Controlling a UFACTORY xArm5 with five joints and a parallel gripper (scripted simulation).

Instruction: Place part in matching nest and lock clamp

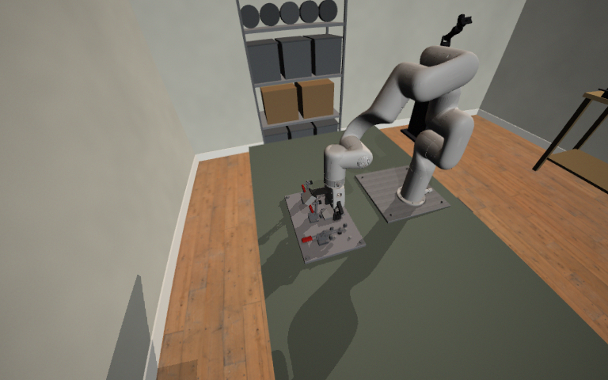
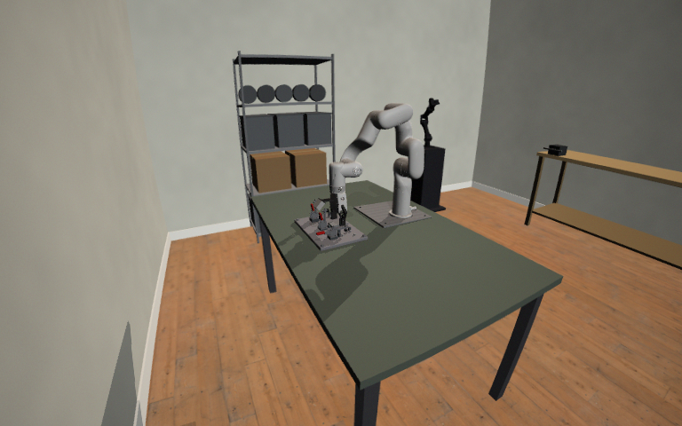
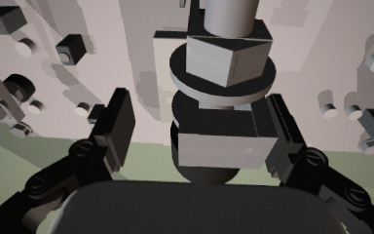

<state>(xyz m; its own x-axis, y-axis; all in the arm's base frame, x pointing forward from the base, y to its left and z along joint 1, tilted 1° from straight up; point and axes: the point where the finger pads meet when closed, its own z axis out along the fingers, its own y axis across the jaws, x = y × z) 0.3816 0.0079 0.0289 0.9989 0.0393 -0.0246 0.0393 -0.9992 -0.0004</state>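
Right now my hand is 20 mm above the part. Round my hand: grey fixture plate 50 mm ahead, 40 mm below.
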